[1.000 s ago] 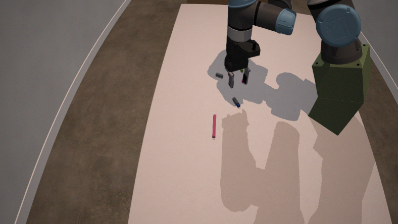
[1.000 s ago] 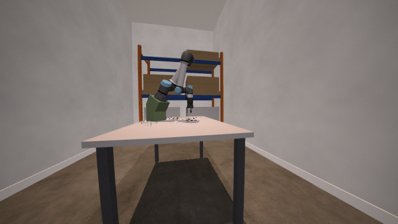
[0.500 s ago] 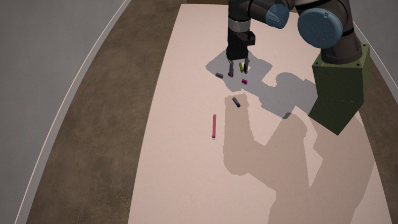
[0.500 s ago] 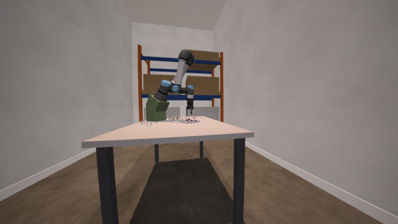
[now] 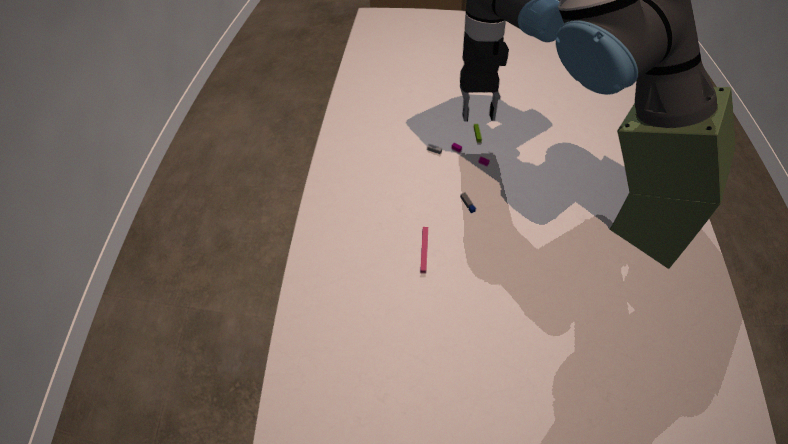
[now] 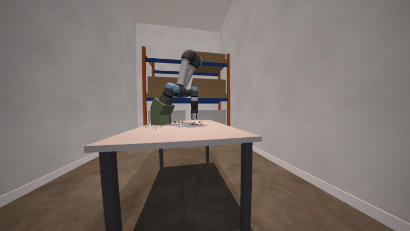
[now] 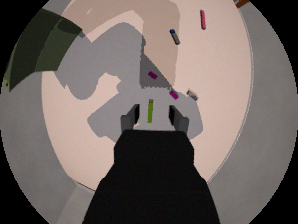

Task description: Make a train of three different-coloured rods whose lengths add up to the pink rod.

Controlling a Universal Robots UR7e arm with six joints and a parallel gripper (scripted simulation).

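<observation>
The lime rod lies 8 cm below my hand and 2 cm to the right of it. Round my hand: pink rod (29 cm to the left, 9 cm ahead, 8 cm below); blue rod (19 cm to the left, 8 cm below, 1 cm ahead); magenta rod (8 cm below, 6 cm to the left, 2 cm behind).
</observation>
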